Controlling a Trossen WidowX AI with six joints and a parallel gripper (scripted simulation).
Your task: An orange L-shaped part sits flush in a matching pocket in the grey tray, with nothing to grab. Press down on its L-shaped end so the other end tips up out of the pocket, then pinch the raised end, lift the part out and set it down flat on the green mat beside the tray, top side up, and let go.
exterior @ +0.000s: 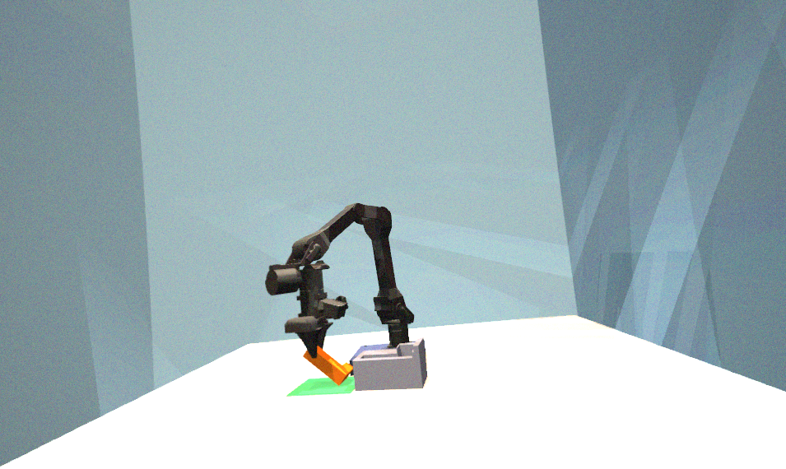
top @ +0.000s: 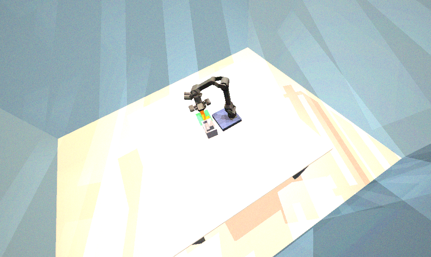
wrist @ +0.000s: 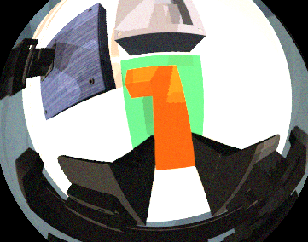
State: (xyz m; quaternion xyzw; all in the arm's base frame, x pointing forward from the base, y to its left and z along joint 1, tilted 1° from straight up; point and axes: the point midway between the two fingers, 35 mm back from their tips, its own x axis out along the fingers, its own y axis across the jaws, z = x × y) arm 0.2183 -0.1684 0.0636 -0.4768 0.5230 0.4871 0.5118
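My gripper tip is 10 mm past the orange L-shaped part, 30 mm to the right of it and 30 mm above it. The rest, counted from my gripper tip: green mat 20 mm to the left, 80 mm below.
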